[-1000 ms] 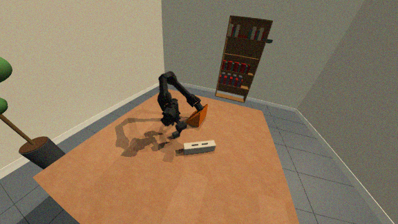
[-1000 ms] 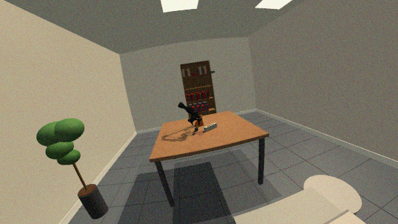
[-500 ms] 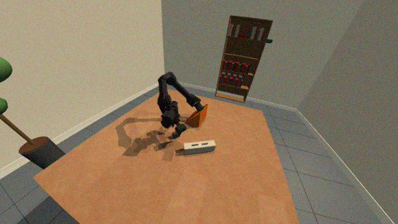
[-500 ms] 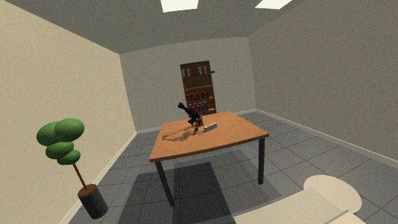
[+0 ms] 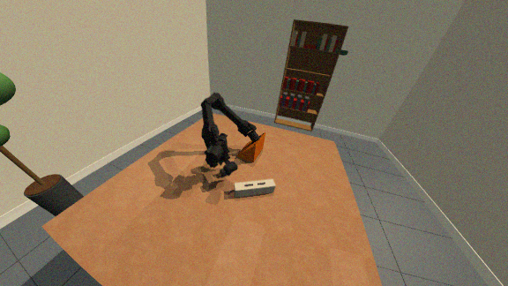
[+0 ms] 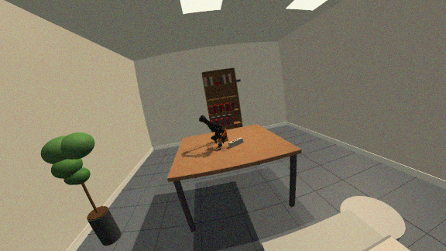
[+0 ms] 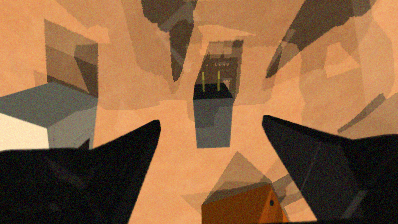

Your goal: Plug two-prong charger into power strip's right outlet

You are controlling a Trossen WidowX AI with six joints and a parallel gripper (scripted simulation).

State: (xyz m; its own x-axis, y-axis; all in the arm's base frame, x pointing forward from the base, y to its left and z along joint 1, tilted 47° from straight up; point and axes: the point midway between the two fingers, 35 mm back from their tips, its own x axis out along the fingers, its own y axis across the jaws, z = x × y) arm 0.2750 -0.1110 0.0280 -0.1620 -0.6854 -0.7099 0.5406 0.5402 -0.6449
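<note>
The black two-prong charger lies 1 cm ahead of my gripper tip, 1 cm to the right of it and 1 cm below it.
</note>
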